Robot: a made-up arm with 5 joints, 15 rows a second.
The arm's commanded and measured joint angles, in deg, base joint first. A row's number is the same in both.
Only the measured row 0 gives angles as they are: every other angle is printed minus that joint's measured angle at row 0.
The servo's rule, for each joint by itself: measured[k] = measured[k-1] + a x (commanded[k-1-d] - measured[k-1]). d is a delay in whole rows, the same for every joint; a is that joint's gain. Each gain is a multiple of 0.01, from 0.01 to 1. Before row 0 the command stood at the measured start. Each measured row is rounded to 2 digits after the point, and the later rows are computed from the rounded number. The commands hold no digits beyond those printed.
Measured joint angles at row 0: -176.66 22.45 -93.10 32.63 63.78
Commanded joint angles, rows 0 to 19: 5.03 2.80 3.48 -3.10 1.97; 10.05 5.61 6.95 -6.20 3.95; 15.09 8.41 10.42 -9.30 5.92; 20.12 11.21 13.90 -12.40 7.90; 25.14 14.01 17.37 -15.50 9.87; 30.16 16.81 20.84 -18.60 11.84; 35.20 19.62 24.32 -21.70 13.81; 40.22 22.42 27.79 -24.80 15.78; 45.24 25.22 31.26 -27.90 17.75; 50.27 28.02 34.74 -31.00 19.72; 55.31 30.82 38.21 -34.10 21.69; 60.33 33.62 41.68 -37.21 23.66; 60.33 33.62 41.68 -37.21 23.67; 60.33 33.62 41.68 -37.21 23.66; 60.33 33.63 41.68 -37.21 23.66; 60.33 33.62 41.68 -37.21 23.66; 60.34 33.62 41.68 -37.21 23.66; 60.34 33.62 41.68 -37.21 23.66; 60.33 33.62 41.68 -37.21 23.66; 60.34 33.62 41.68 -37.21 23.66
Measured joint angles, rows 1 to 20: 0.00 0.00 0.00 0.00 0.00; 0.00 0.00 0.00 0.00 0.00; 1.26 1.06 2.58 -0.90 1.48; 3.46 2.79 5.81 -2.44 3.33; 6.37 4.93 9.22 -4.43 5.27; 9.81 7.32 12.68 -6.74 7.24; 13.64 9.86 16.15 -9.28 9.21; 17.77 12.50 19.62 -11.98 11.18; 22.13 15.21 23.10 -14.80 13.15; 26.65 17.95 26.57 -17.70 15.12; 31.30 20.71 30.04 -20.66 17.09; 36.04 23.49 33.52 -23.66 19.06; 40.86 26.28 36.99 -26.69 21.03; 45.73 29.07 40.46 -29.74 23.00; 49.38 30.80 41.36 -31.91 23.50; 52.12 31.87 41.60 -33.45 23.62; 54.17 32.54 41.66 -34.54 23.65; 55.71 32.95 41.67 -35.31 23.66; 56.87 33.20 41.68 -35.86 23.66; 57.74 33.36 41.68 -36.25 23.66
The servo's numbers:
d 2
a 0.25 0.38 0.74 0.29 0.75

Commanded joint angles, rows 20 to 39: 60.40 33.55 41.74 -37.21 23.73; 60.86 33.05 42.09 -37.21 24.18; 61.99 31.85 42.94 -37.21 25.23; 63.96 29.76 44.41 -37.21 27.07; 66.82 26.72 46.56 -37.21 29.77; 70.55 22.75 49.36 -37.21 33.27; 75.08 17.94 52.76 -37.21 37.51; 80.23 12.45 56.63 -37.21 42.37; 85.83 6.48 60.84 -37.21 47.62; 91.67 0.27 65.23 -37.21 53.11; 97.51 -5.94 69.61 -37.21 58.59; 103.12 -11.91 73.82 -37.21 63.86; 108.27 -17.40 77.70 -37.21 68.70; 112.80 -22.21 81.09 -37.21 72.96; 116.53 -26.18 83.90 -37.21 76.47; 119.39 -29.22 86.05 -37.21 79.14; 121.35 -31.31 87.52 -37.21 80.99; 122.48 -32.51 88.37 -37.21 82.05; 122.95 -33.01 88.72 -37.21 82.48; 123.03 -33.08 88.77 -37.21 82.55
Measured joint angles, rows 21 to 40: 58.39 33.46 41.68 -36.53 23.66; 58.88 33.52 41.68 -36.73 23.66; 59.26 33.53 41.72 -36.87 23.71; 59.66 33.35 41.99 -36.97 24.06; 60.24 32.78 42.69 -37.04 24.94; 61.17 31.63 43.96 -37.09 26.54; 62.58 29.76 45.88 -37.12 28.96; 64.57 27.10 48.46 -37.15 32.19; 67.20 23.62 51.64 -37.17 36.18; 70.46 19.38 55.33 -37.18 40.82; 74.30 14.48 59.41 -37.19 45.92; 78.64 9.08 63.72 -37.20 51.31; 83.36 3.37 68.08 -37.20 56.77; 88.30 -2.44 72.33 -37.20 62.09; 93.29 -8.12 76.30 -37.20 67.05; 98.17 -13.47 79.84 -37.20 71.48; 102.76 -18.30 82.84 -37.20 75.22; 106.92 -22.45 85.22 -37.20 78.16; 110.53 -25.82 86.92 -37.20 80.28; 113.52 -28.36 87.99 -37.20 81.61
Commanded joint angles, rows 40 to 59: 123.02 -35.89 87.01 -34.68 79.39; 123.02 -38.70 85.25 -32.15 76.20; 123.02 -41.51 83.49 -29.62 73.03; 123.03 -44.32 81.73 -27.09 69.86; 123.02 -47.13 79.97 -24.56 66.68; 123.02 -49.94 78.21 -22.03 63.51; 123.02 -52.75 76.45 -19.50 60.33; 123.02 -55.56 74.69 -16.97 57.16; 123.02 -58.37 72.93 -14.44 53.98; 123.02 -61.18 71.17 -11.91 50.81; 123.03 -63.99 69.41 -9.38 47.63; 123.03 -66.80 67.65 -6.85 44.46; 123.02 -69.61 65.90 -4.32 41.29; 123.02 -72.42 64.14 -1.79 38.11; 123.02 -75.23 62.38 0.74 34.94; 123.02 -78.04 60.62 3.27 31.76; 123.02 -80.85 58.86 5.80 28.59; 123.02 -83.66 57.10 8.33 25.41; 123.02 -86.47 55.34 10.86 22.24; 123.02 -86.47 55.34 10.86 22.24
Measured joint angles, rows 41 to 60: 115.88 -30.13 88.53 -37.20 82.26; 117.67 -31.25 88.71 -37.20 82.48; 119.01 -33.01 87.45 -36.47 80.16; 120.01 -35.17 85.82 -35.22 77.19; 120.76 -37.58 84.10 -33.60 74.07; 121.33 -40.14 82.35 -31.71 70.91; 121.75 -42.80 80.59 -29.64 67.74; 122.07 -45.51 78.83 -27.43 64.57; 122.31 -48.26 77.07 -25.13 61.39; 122.49 -51.03 75.31 -22.76 58.22; 122.62 -53.82 73.55 -20.35 55.04; 122.72 -56.62 71.79 -17.90 51.87; 122.80 -59.42 70.03 -15.43 48.69; 122.86 -62.22 68.27 -12.94 45.52; 122.90 -65.03 66.52 -10.44 42.35; 122.93 -67.84 64.76 -7.93 39.17; 122.95 -70.65 63.00 -5.42 36.00; 122.97 -73.46 61.24 -2.90 32.82; 122.98 -76.27 59.48 -0.38 29.65; 122.99 -79.08 57.72 2.15 26.47
